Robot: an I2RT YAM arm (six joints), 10 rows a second.
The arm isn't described. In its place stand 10 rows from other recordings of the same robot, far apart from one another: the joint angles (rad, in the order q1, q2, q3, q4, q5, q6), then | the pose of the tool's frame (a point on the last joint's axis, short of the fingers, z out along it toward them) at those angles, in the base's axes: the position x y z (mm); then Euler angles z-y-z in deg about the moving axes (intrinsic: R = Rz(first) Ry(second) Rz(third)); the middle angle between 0 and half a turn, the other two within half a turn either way.
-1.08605, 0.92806, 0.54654, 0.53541, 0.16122, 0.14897 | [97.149 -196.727 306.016 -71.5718 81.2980 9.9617]
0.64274, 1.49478, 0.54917, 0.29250, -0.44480, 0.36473 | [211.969 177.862 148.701 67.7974 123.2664 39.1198]
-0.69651, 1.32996, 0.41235, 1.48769, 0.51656, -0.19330 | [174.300 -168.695 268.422 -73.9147 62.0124 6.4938]
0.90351, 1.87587, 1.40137, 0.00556, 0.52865, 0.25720 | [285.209 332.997 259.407 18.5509 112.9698 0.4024]
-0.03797, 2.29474, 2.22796, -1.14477, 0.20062, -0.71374 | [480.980 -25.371 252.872 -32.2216 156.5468 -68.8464]
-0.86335, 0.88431, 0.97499, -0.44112, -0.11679, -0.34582 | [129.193 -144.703 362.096 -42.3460 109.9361 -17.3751]
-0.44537, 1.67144, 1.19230, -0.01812, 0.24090, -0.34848 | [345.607 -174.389 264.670 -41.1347 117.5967 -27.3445]
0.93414, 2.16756, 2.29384, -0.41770, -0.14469, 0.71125 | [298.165 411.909 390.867 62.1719 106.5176 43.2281]
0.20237, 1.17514, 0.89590, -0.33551, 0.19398, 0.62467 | [255.374 45.392 284.427 -1.9266 124.4674 28.0409]
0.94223, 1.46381, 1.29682, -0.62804, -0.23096, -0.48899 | [181.246 263.194 316.868 72.5484 134.0216 -14.8813]
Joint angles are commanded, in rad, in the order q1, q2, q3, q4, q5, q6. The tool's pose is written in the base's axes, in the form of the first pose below.
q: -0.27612, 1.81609, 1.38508, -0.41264, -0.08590, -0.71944
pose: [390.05 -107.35 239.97 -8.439 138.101 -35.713]
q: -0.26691, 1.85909, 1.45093, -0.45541, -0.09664, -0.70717
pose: [401.07 -106.10 241.24 -6.807 139.167 -34.077]
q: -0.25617, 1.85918, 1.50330, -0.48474, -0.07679, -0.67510
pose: [405.70 -103.44 255.90 -8.097 137.976 -33.783]
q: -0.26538, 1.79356, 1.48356, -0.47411, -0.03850, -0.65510
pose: [393.62 -105.56 276.00 -12.091 134.884 -35.336]
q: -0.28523, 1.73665, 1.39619, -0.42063, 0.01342, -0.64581
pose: [377.86 -111.30 273.03 -17.404 133.602 -37.735]
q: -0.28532, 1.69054, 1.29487, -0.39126, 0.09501, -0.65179
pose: [361.77 -109.63 259.04 -24.035 134.829 -42.781]
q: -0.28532, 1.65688, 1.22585, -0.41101, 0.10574, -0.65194
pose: [347.47 -105.84 247.06 -25.403 137.888 -44.096]
